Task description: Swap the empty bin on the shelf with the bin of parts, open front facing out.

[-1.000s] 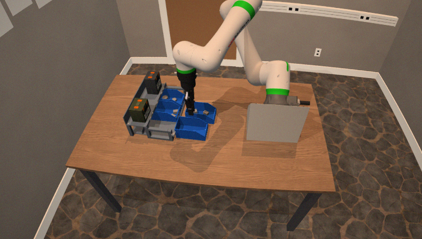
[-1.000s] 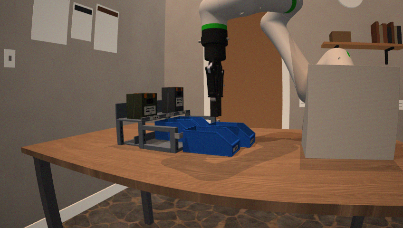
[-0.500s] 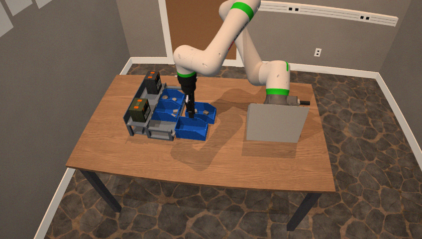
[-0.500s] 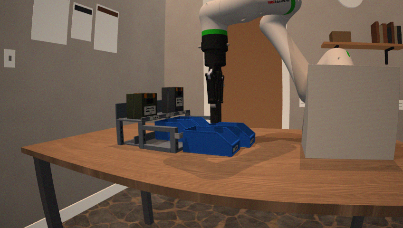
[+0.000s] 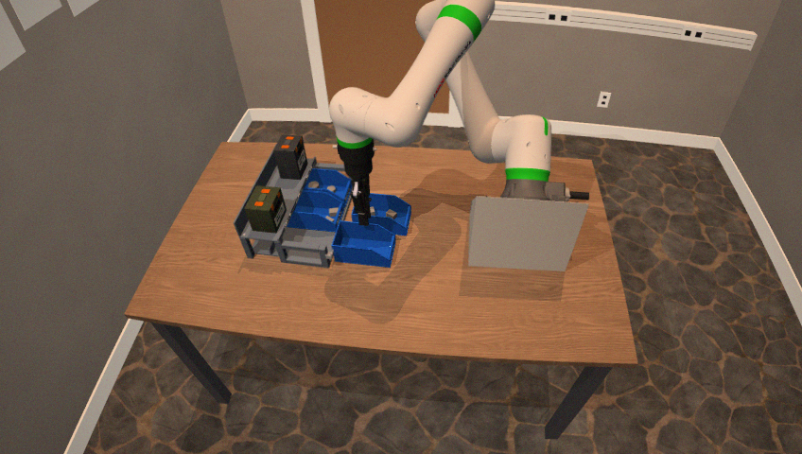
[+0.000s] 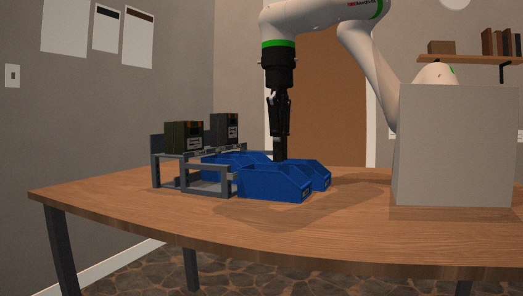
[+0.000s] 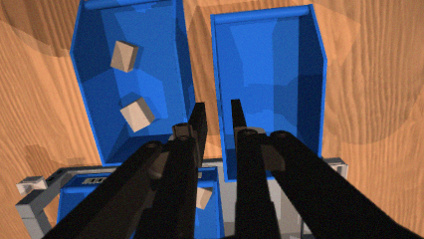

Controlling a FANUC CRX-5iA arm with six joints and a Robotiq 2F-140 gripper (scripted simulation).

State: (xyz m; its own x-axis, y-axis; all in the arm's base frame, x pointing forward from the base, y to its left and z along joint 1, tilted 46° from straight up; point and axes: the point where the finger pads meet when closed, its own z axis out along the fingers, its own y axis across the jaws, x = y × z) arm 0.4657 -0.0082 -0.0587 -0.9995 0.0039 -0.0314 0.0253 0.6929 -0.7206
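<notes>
Right now my hand is 6 cm past the tan part, 11 cm to the left of it and 11 cm above it. The rest, counted from my hand: black box (28 cm ahead, 19 cm to the right, 4 cm above); then grey shelf (22 cm ahead, 7 cm to the right, 5 cm below).
</notes>
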